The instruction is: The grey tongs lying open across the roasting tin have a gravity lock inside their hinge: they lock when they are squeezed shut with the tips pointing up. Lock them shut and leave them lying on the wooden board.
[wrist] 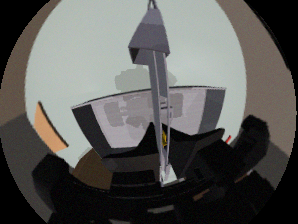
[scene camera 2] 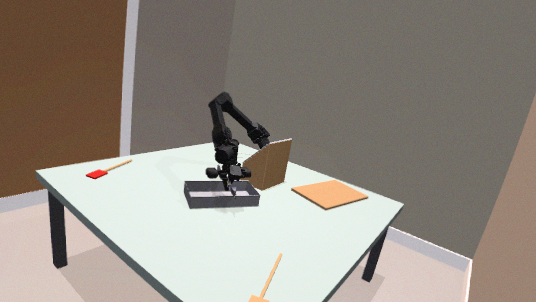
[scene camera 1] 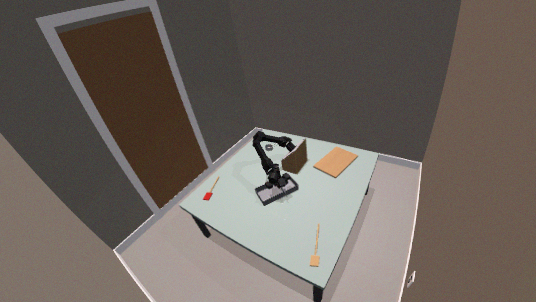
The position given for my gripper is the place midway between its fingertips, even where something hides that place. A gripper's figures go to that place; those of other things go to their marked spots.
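There's a wooden board (wrist: 48, 133) that's 0.50 m from the lens, and then my gripper (wrist: 154, 124), which is 0.10 m from the lens.
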